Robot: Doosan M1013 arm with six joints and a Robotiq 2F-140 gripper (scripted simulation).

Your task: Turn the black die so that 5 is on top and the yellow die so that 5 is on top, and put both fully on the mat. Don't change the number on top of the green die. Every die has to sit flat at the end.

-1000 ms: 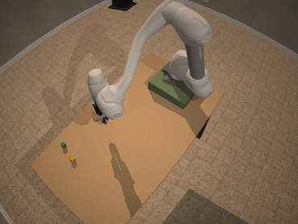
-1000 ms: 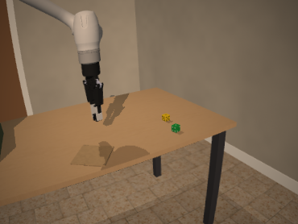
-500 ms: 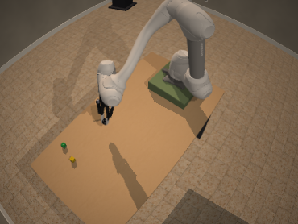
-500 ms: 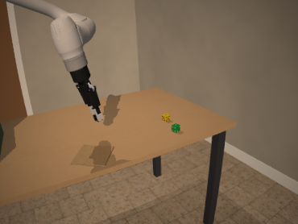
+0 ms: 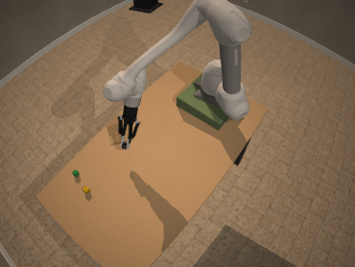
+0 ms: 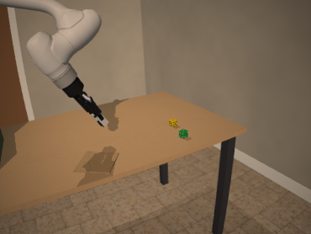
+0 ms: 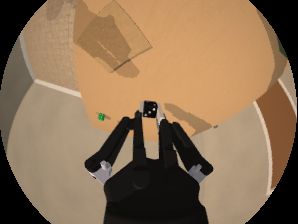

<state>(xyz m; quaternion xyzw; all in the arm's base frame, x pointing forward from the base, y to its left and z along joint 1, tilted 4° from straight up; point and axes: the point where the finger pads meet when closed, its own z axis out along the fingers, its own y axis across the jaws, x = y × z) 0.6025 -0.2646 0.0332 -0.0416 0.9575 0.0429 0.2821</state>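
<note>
My hand is 1 cm short of the black die and 2 cm above it. Also, from my hand: mat: 10 cm behind, 13 cm to the right, 11 cm below; then green die: 29 cm ahead, 20 cm to the right, 10 cm below; then yellow die: 34 cm ahead, 8 cm to the right, 10 cm below.
</note>
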